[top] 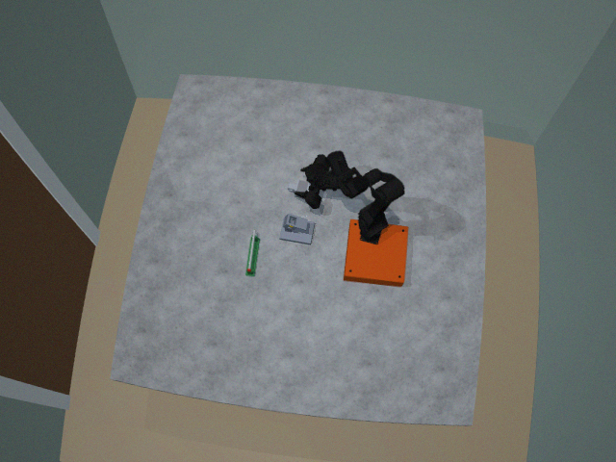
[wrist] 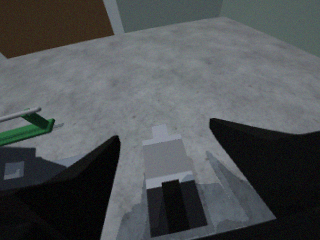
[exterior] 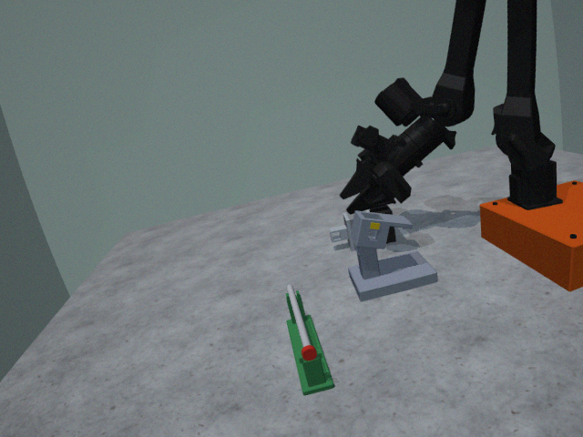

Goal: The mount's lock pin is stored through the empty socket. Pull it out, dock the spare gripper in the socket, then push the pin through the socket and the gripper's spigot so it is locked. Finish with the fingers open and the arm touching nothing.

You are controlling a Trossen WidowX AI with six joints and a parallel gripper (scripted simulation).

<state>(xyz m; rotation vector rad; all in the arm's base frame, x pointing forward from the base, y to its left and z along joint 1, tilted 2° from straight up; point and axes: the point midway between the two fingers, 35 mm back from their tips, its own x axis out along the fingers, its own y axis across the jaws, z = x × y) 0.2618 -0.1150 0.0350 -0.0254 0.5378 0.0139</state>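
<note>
Now: gripper tip 5 cm above the spare gripper and 2 cm past it. The rest, counted from my gripper tip: green cradle (28 cm to the left, 8 cm ahead, 5 cm below); grey mount (16 cm to the left, 3 cm below, 3 cm behind).
</note>
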